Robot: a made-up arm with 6 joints. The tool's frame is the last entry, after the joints. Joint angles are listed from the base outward. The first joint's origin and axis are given. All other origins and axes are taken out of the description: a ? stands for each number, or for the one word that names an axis. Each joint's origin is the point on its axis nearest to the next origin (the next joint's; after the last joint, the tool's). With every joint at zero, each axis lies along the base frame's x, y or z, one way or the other. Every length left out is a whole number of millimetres.
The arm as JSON. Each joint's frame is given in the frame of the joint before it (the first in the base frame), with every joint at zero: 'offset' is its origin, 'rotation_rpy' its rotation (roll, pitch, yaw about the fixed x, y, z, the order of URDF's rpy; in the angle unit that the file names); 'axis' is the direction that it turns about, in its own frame. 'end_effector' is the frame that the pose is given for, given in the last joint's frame.
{
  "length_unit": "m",
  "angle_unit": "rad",
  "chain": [
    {
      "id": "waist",
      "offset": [
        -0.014,
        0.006,
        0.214
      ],
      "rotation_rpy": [
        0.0,
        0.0,
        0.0
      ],
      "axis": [
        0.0,
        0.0,
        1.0
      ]
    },
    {
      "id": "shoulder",
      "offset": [
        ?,
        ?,
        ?
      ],
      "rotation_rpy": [
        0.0,
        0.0,
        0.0
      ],
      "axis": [
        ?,
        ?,
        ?
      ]
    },
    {
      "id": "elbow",
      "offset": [
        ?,
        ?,
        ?
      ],
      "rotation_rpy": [
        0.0,
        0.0,
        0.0
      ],
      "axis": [
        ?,
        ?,
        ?
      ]
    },
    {
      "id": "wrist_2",
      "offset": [
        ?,
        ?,
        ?
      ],
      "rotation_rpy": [
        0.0,
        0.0,
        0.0
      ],
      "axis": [
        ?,
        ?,
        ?
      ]
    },
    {
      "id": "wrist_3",
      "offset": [
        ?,
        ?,
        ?
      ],
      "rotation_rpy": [
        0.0,
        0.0,
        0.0
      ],
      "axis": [
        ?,
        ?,
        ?
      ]
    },
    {
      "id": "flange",
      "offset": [
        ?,
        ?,
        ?
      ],
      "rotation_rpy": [
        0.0,
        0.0,
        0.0
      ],
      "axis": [
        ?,
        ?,
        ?
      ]
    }
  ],
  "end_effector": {
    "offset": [
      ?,
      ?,
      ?
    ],
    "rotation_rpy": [
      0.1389,
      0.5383,
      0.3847
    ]
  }
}
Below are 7 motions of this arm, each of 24 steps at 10 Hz.
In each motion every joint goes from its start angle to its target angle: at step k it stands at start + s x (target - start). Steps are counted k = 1, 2, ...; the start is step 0. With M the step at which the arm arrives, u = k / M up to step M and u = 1 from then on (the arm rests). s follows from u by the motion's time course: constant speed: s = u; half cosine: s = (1 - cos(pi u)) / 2; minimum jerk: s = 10 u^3 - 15 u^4 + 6 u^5.
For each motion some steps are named. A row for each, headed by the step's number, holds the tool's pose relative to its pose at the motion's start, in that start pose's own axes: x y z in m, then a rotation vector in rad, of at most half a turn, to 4 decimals.
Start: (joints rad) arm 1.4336 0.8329 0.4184 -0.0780 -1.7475 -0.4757
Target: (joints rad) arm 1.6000 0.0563 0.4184 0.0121 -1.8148 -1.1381
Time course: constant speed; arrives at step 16
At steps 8, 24:
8: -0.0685 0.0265 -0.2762 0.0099 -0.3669 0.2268
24: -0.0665 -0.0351 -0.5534 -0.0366 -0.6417 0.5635

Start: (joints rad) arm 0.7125 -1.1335 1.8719 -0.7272 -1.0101 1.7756
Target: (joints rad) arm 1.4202 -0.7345 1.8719 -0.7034 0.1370 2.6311
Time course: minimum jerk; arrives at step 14
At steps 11, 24:
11: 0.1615 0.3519 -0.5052 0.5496 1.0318 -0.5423
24: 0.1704 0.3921 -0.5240 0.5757 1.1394 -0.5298

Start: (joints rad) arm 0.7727 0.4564 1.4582 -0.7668 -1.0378 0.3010
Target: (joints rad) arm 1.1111 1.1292 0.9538 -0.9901 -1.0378 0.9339
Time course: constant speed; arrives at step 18
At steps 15, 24:
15: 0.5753 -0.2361 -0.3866 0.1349 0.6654 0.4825
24: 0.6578 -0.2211 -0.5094 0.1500 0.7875 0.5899

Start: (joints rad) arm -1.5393 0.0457 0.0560 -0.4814 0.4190 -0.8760
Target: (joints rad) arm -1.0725 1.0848 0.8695 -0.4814 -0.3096 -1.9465
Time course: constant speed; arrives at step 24
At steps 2, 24:
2: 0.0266 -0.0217 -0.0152 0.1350 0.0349 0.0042
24: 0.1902 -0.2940 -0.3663 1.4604 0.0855 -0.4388

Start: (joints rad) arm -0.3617 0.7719 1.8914 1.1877 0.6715 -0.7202
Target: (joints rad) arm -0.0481 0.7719 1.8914 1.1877 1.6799 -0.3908
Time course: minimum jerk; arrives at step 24
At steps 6, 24:
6: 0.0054 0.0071 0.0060 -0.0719 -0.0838 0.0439
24: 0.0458 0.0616 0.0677 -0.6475 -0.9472 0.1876

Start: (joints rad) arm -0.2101 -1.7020 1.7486 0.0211 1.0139 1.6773
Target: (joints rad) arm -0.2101 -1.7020 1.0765 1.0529 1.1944 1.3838
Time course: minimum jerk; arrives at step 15
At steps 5, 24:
5: -0.0297 0.0403 -0.0130 -0.1367 -0.1702 0.0441
24: -0.2098 0.1783 -0.0537 -0.4659 -0.9485 0.4174

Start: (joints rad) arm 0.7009 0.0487 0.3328 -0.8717 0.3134 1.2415
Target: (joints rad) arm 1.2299 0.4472 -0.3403 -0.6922 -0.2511 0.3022
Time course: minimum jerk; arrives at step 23
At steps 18, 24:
18: -0.0371 0.3669 -0.4451 0.2825 1.2465 1.0410
24: -0.0602 0.3790 -0.4770 0.3012 1.3776 1.0531

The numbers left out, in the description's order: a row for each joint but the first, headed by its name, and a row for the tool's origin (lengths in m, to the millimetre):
shoulder: xyz -0.026 -0.006 0.0, axis 0.0 1.0 0.0
elbow: xyz -0.014 0.0 0.317, axis 0.0 -1.0 0.0
wrist_2: xyz 0.553 0.0 0.011, axis -1.0 0.0 0.0
wrist_3: xyz 0.0 -0.097 -0.014, axis 0.0 -1.0 0.0
flange: xyz 0.012 0.0 0.027, axis -1.0 0.0 0.0
tool: xyz 0.0 0.017 -0.03

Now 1 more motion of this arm.
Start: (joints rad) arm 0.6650 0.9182 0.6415 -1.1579 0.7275 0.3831
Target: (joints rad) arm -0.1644 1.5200 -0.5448 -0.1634 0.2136 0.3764
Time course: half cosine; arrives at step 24
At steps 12, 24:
12: -0.3035 -0.4643 -0.1715 -0.0787 0.8379 -0.6344
24: -0.7373 -0.4172 -0.3528 0.5154 1.8168 -0.6578

